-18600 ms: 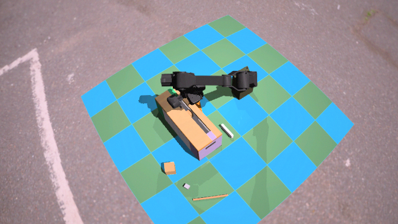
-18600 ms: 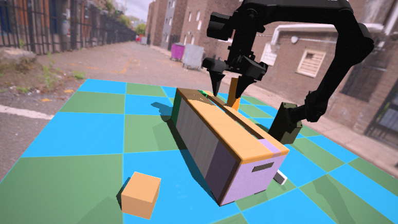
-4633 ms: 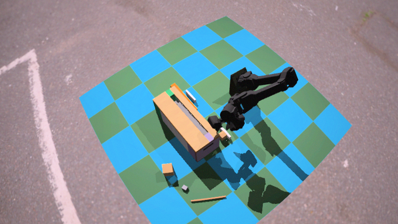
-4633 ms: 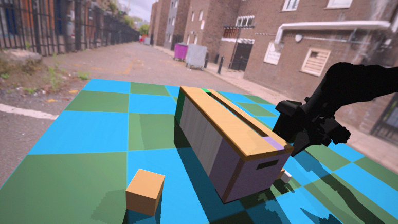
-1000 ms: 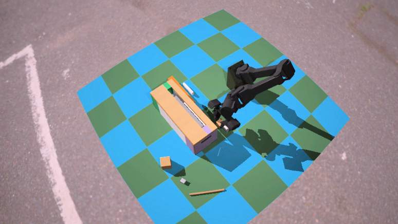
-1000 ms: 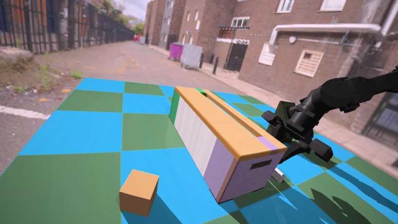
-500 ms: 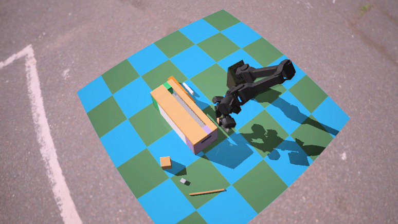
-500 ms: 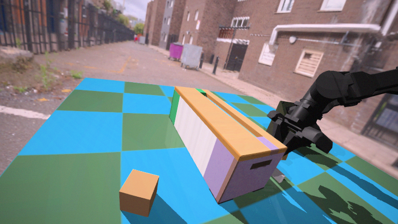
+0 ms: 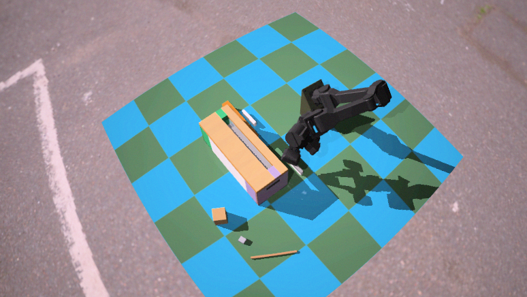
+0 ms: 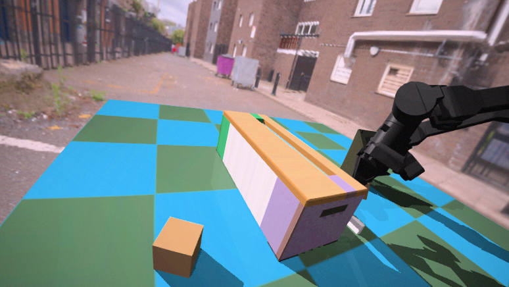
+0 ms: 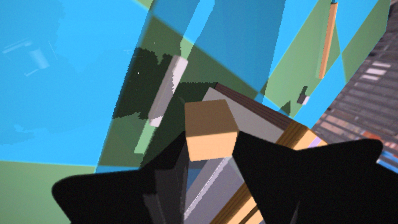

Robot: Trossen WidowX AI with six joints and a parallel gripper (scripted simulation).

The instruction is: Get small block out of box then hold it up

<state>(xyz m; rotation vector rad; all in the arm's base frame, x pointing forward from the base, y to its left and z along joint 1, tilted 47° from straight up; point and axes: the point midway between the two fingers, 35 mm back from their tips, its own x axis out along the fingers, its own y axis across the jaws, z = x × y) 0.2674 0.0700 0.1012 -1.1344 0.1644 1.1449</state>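
My gripper tip is now 10 mm past the block, 10 mm to the right of it and 10 mm below it. From my gripper tip the other things lie so: box (70 mm ahead, 150 mm to the right, 20 mm below); then thin wooden stick (280 mm ahead, 230 mm to the left, 80 mm below).
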